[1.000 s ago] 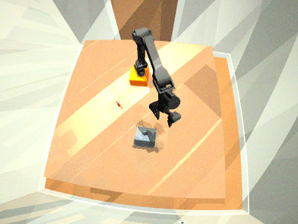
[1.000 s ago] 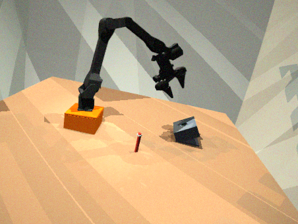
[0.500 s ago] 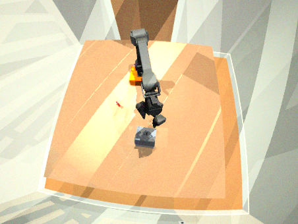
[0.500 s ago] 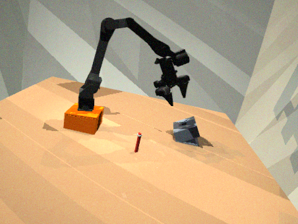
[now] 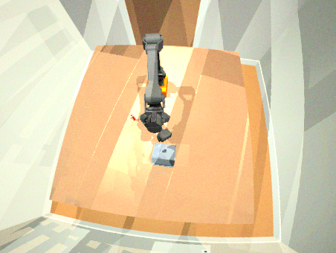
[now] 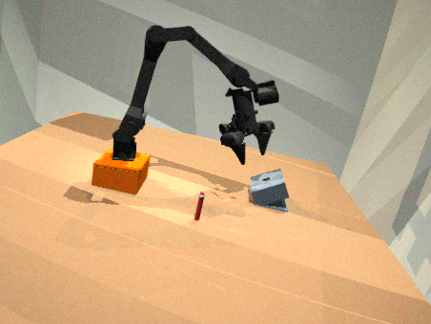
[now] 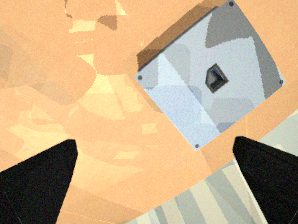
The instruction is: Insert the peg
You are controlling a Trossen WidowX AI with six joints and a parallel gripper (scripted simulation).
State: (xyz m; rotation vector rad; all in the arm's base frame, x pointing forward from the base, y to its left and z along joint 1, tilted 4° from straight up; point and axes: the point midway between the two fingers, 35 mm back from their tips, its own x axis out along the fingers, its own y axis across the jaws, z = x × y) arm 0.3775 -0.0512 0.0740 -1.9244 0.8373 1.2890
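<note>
Now: the dark red peg 16 cm behind my gripper tip, 14 cm to the right of it and 9 cm below it. The rest, counted from my gripper tip: grey sloped panel: 10 cm below, 9 cm ahead, 4 cm to the left.
</note>
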